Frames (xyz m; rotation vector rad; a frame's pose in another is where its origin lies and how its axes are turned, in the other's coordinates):
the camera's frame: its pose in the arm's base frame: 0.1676 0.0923 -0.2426 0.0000 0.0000 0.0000
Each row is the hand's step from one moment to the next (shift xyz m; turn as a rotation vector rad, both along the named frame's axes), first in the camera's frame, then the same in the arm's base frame.
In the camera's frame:
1: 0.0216 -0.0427 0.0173 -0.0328 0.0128 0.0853
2: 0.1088 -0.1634 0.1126 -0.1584 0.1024 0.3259
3: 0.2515 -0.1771 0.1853 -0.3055 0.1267 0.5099
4: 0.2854 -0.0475 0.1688 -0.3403 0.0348 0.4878
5: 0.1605 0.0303 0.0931 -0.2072 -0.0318 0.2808
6: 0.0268 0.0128 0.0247 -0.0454 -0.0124 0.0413
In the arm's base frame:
1: 0.0216 -0.0427 0.0173 -0.0328 0.0128 0.0853
2: 0.1088 -0.1634 0.1126 -0.1584 0.1024 0.3259
3: 0.2515 -0.1771 0.1853 -0.3055 0.1267 0.5099
4: 0.2854 -0.0475 0.1688 -0.3403 0.0348 0.4878
5: 0.1605 0.0303 0.0931 -0.2072 -0.0318 0.2808
6: 0.0268 0.0128 0.0247 -0.0454 -0.0124 0.0413

